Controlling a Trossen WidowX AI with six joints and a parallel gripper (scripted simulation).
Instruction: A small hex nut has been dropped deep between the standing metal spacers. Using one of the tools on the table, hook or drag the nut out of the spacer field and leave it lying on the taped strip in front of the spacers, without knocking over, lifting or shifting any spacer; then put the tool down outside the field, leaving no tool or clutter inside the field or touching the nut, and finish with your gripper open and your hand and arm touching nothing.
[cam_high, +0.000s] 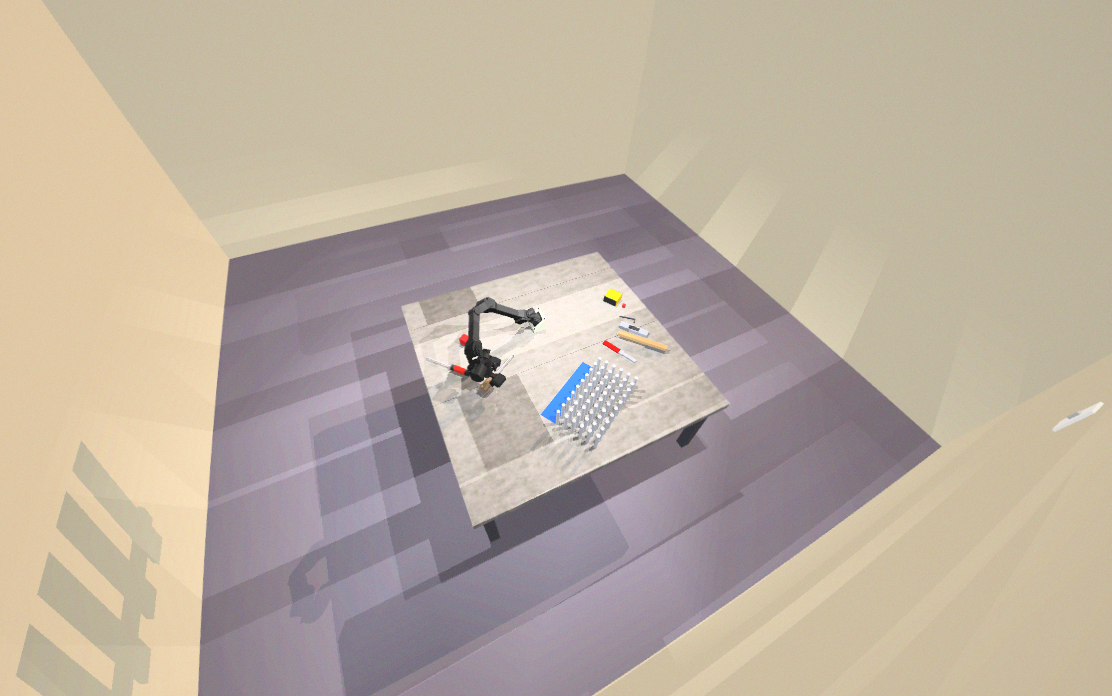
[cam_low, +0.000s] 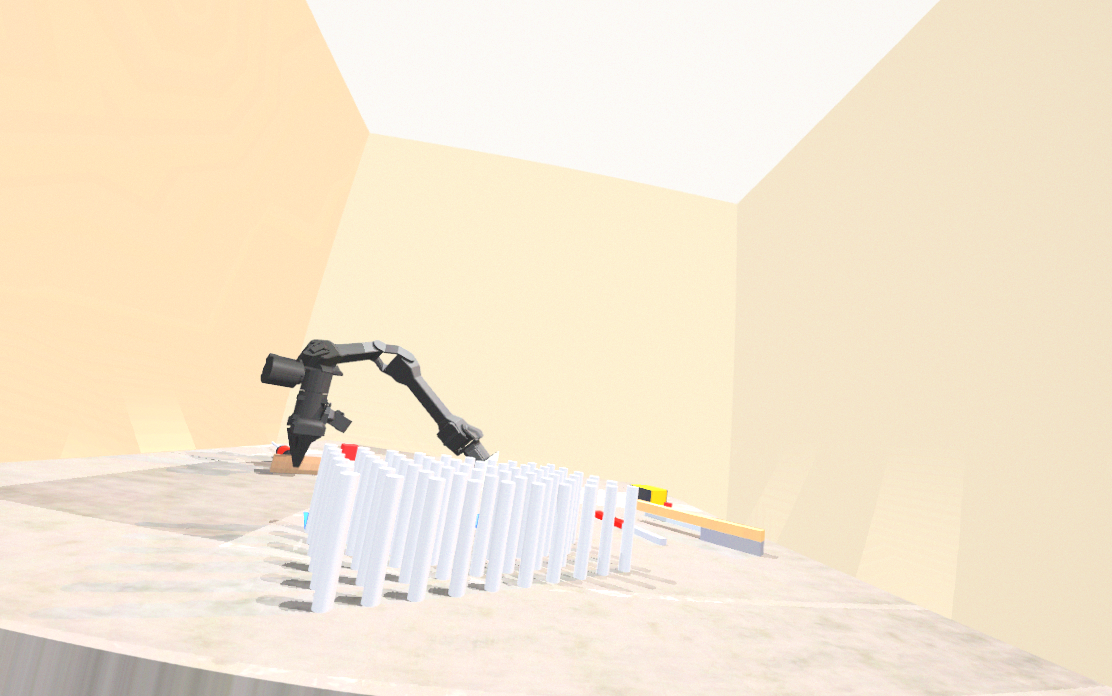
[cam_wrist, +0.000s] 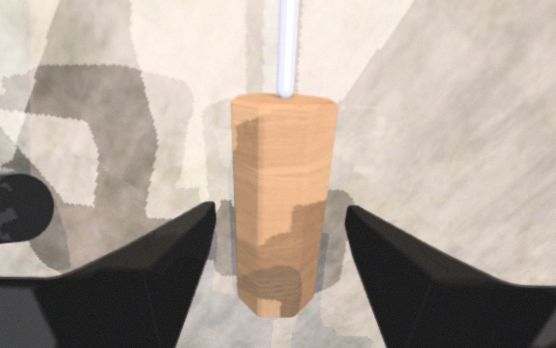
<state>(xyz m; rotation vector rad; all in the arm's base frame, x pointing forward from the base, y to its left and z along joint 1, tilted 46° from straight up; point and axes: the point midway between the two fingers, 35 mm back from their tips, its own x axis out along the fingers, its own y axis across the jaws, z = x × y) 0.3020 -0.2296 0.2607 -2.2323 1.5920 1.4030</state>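
The tool with pale metal rod is 8 cm to the left of my gripper tip and 7 cm behind it. Also, from my gripper tip: red-handled tool: 70 cm to the left, 2 cm ahead, 1 cm below; then blue taped strip: 36 cm to the left, 16 cm ahead, 2 cm below; then red block: 30 cm behind, 5 cm to the right.
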